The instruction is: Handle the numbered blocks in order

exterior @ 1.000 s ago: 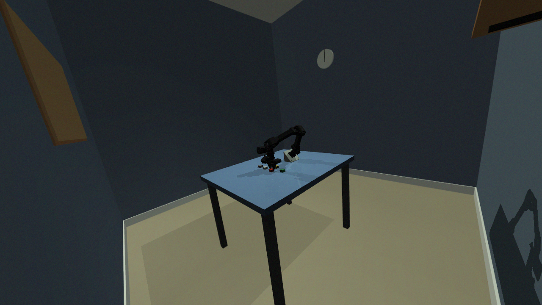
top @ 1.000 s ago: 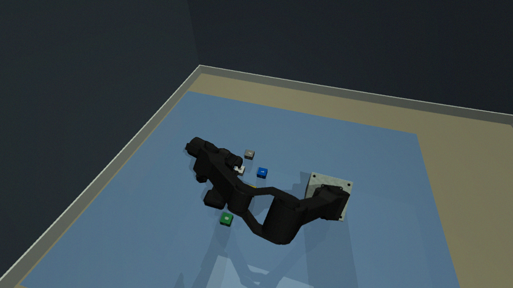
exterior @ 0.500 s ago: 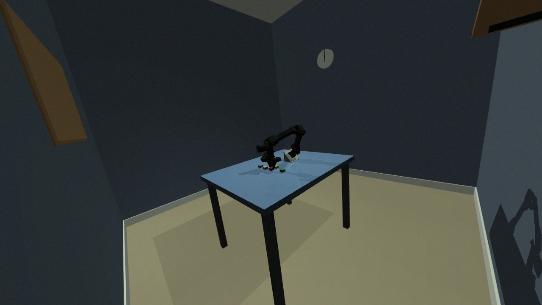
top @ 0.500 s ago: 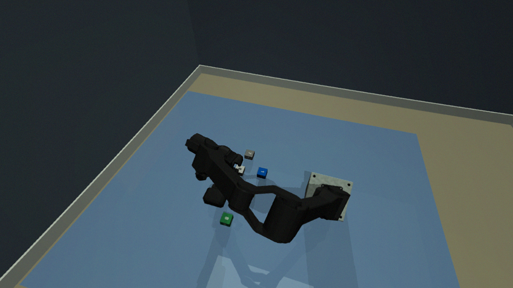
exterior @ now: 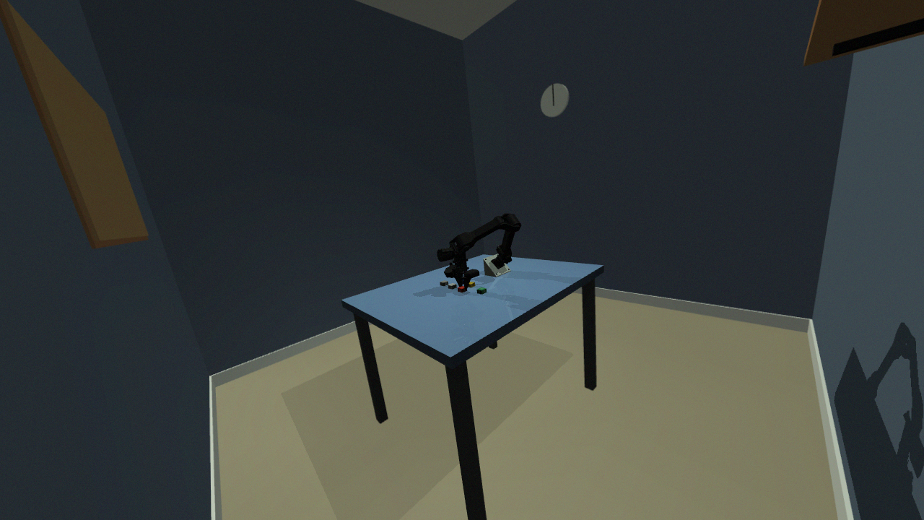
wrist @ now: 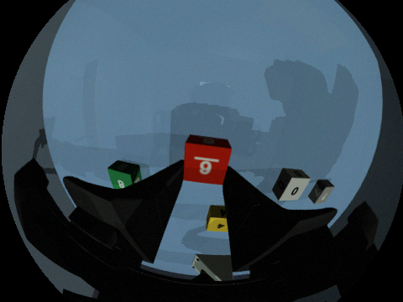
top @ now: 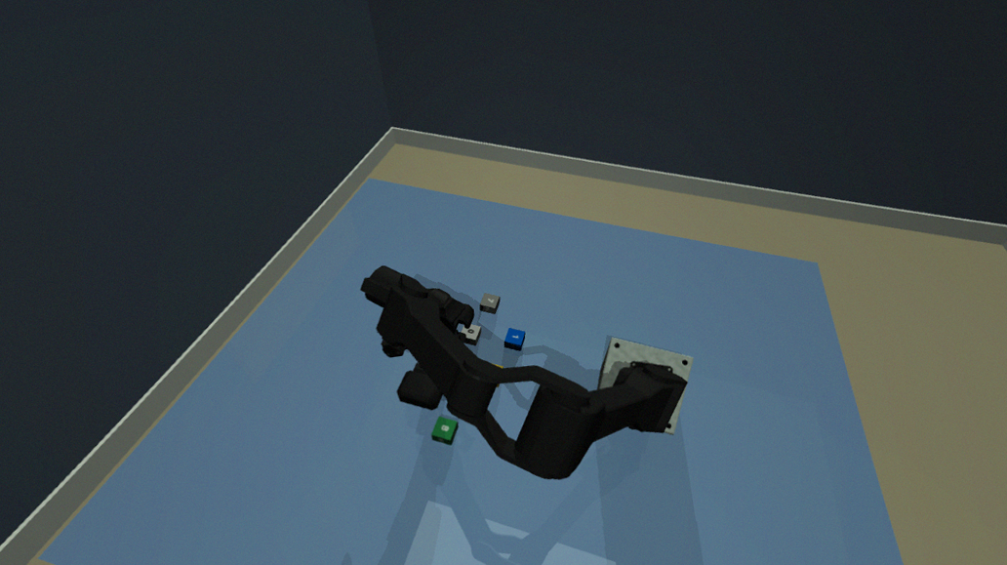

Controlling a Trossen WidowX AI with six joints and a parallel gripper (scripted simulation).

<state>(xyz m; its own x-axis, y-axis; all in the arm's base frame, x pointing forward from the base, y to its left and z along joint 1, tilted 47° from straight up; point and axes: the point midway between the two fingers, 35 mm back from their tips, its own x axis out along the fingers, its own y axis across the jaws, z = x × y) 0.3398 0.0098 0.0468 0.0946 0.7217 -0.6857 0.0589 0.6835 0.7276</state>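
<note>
Now: gripper tip 4 cm past the grey block, 18 cm to the left of it and 1 cm above it. Also, from my gripper tip: yellow block 8 cm behind, 3 cm to the right, 1 cm below; then green block 3 cm behind, 9 cm to the left, 1 cm below; then red block 1 cm ahead.
</note>
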